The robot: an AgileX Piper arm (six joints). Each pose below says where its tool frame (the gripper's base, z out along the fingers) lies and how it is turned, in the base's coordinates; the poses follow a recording.
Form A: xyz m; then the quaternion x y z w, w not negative.
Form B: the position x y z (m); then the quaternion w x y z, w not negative. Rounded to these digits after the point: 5 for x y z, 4 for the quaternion.
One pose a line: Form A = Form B
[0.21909 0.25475 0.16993 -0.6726 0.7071 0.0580 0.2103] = [0.21909 0.25475 0.16993 0.2103 -0.6726 0.7071 0.0580]
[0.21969 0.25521 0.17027 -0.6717 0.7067 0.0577 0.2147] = [0.21969 0.25521 0.17027 0.2147 -0.6717 0.7067 0.0577]
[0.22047 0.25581 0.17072 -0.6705 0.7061 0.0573 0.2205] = [0.22047 0.25581 0.17072 0.2205 -0.6705 0.7061 0.0573]
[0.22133 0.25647 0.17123 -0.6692 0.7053 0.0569 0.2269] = [0.22133 0.25647 0.17123 0.2269 -0.6692 0.7053 0.0569]
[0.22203 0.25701 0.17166 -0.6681 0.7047 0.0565 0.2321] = [0.22203 0.25701 0.17166 0.2321 -0.6681 0.7047 0.0565]
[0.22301 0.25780 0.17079 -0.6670 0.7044 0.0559 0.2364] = [0.22301 0.25780 0.17079 0.2364 -0.6670 0.7044 0.0559]
